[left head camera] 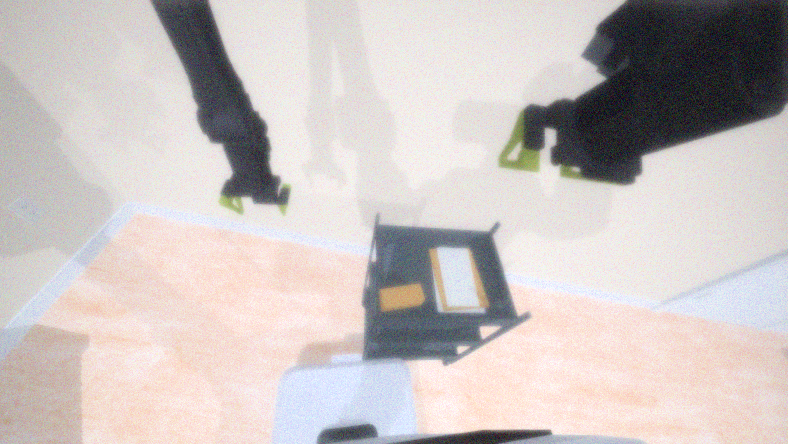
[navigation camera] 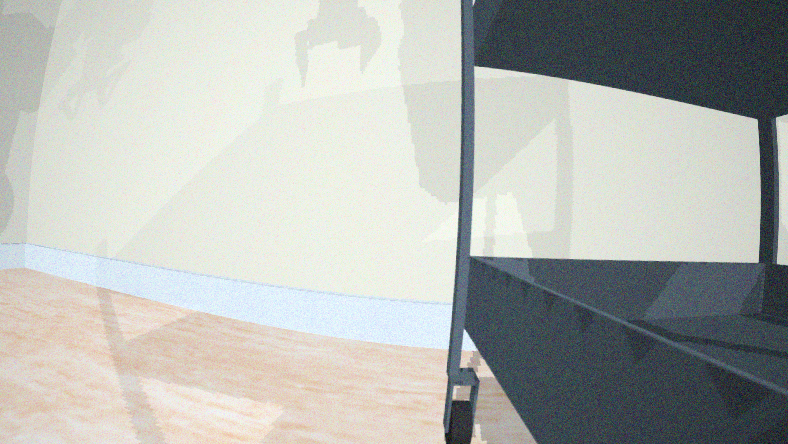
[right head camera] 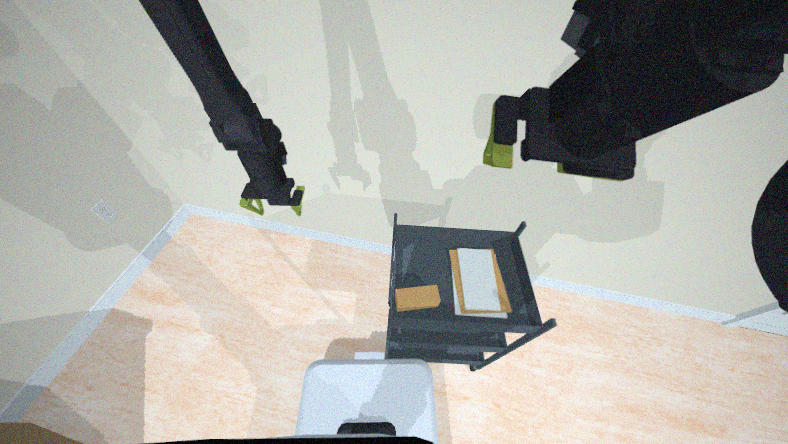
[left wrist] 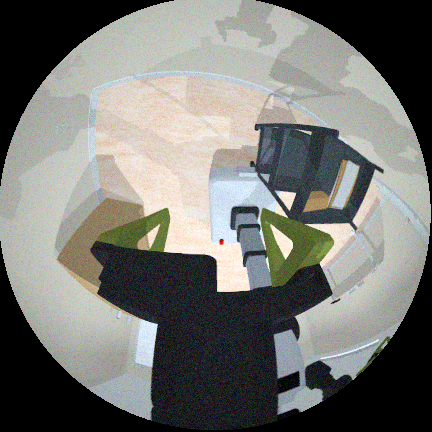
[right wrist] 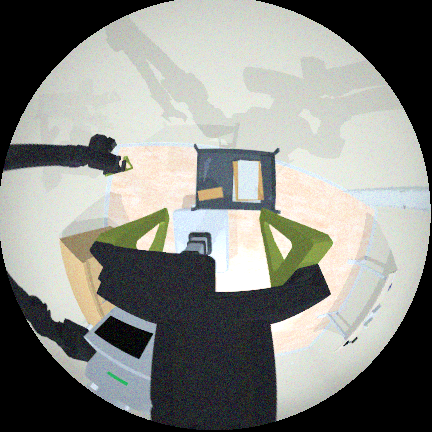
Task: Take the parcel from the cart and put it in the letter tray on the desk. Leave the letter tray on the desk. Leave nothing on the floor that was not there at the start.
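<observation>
The parcel, a small orange-brown box, lies on the top shelf of the dark cart, near its left near corner in the head views. My left gripper is open and empty, left of the cart in the head views and apart from it. My right gripper is open and empty, above and right of the cart in the head views. I cannot make out the letter tray or the desk.
White and orange envelopes lie beside the parcel. My white base is close to the cart's near side. A brown, box-like piece of furniture stands at the left. Walls rise behind the cart.
</observation>
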